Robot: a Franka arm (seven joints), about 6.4 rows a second.
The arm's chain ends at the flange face. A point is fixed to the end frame.
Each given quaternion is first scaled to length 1.
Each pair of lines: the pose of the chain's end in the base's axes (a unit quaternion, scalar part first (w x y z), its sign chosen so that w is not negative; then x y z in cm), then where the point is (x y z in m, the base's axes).
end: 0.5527 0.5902 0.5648 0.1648 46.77 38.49 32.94
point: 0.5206 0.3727 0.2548
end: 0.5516 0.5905 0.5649 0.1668 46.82 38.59 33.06
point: 0.5212 0.3741 0.2560
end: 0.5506 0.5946 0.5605 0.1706 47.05 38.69 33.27
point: 0.5240 0.3757 0.2583
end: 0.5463 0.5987 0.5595 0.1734 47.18 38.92 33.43
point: 0.5251 0.3789 0.2597
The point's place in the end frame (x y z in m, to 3 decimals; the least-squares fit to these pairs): 0.038 -0.040 0.074
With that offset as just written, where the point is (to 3 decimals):
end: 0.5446 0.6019 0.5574 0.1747 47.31 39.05 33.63
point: 0.526 0.381 0.262
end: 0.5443 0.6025 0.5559 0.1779 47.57 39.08 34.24
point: 0.529 0.381 0.268
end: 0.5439 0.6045 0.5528 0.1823 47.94 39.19 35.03
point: 0.534 0.383 0.276
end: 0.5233 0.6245 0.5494 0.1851 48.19 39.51 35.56
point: 0.534 0.389 0.280
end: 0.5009 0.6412 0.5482 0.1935 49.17 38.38 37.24
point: 0.543 0.382 0.295
